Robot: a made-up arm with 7 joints.
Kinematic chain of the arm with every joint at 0, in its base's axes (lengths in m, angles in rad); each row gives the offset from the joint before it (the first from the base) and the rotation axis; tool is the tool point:
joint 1: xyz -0.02 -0.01 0.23 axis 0 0.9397 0.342
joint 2: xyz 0 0.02 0.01 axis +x
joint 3: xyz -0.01 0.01 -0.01 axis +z
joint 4: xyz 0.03 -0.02 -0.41 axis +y
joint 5: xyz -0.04 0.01 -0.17 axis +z
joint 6: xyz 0 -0.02 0.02 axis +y
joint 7: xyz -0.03 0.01 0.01 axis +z
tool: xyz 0 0.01 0
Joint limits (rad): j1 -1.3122..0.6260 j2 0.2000..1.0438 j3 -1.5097..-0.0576 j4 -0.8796..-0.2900 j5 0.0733..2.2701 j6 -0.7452..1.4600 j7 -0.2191..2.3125
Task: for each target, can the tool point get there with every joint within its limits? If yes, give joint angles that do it. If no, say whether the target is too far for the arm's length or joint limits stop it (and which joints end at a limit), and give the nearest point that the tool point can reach.
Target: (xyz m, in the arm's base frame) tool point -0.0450 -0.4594 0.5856
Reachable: no: joint limits stop it (at a limit: joint 1, joint 2, joint 4, joint 5, joint 7) | nearest point 0.4862 -0.1229 0.1630 | short by 0.758 m
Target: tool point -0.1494 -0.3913 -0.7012
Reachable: no: too far | nearest point -0.1095 -0.0187 -0.3215 | short by 0.533 m
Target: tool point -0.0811 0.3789 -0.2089
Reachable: yes | joints 0.1755 0.8208 -0.5783 -0.6757 0.8932 -0.4490 1.8459
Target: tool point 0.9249 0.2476 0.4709
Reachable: no: too far | nearest point 0.5398 0.2046 0.2620 | short by 0.440 m
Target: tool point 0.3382 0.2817 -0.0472
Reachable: yes | joints -0.7179 0.6886 -0.3177 -0.4697 1.6090 1.1522 1.2664
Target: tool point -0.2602 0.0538 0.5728
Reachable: no: joint limits stop it (at a limit: joint 1, joint 2, joint 3, joint 4) | nearest point -0.2987 0.4360 0.0544 | short by 0.645 m
